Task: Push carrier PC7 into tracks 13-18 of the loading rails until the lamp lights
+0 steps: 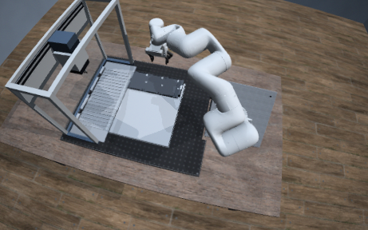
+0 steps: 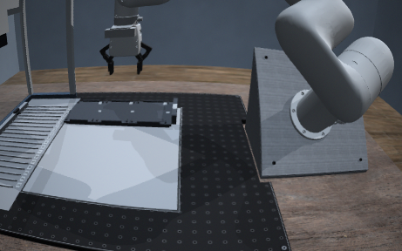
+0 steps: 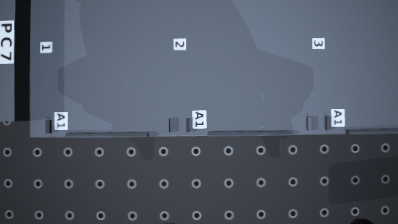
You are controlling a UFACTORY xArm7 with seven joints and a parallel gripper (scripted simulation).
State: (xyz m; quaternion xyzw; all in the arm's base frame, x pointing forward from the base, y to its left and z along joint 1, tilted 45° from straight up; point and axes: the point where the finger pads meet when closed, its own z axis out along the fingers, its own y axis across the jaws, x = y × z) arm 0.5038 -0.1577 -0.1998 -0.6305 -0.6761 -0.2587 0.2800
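Right now my hand is 12 cm to the right of the carrier PC7, 8 cm above it and 1 cm past it. Also, from my hand: pale grey sheet 28 cm to the left, 9 cm below, 2 cm behind.
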